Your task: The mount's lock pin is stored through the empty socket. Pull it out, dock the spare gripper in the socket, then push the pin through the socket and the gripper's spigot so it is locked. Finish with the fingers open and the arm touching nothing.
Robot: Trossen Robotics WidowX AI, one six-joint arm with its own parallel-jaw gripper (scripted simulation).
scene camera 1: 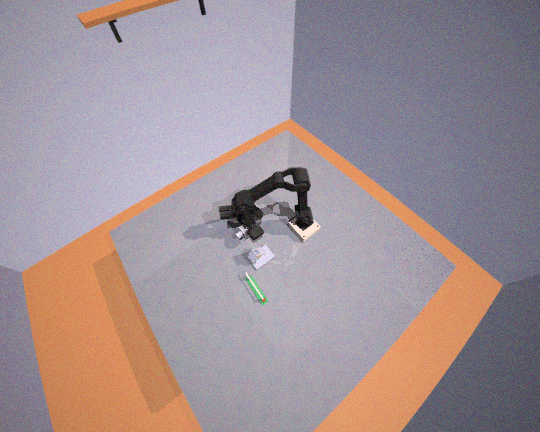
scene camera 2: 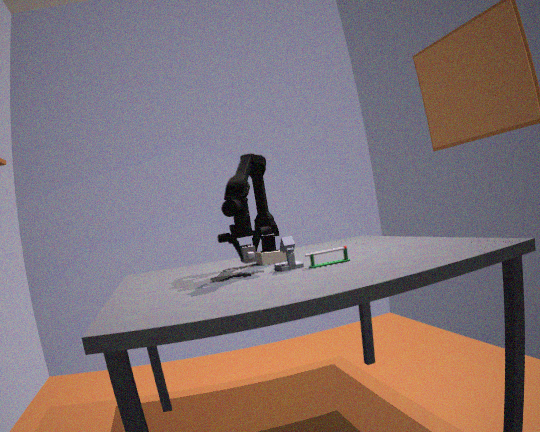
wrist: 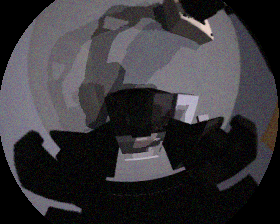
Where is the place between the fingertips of my gripper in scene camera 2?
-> At 248, 258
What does my gripper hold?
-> A spare gripper.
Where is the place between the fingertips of my gripper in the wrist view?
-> At 137, 116
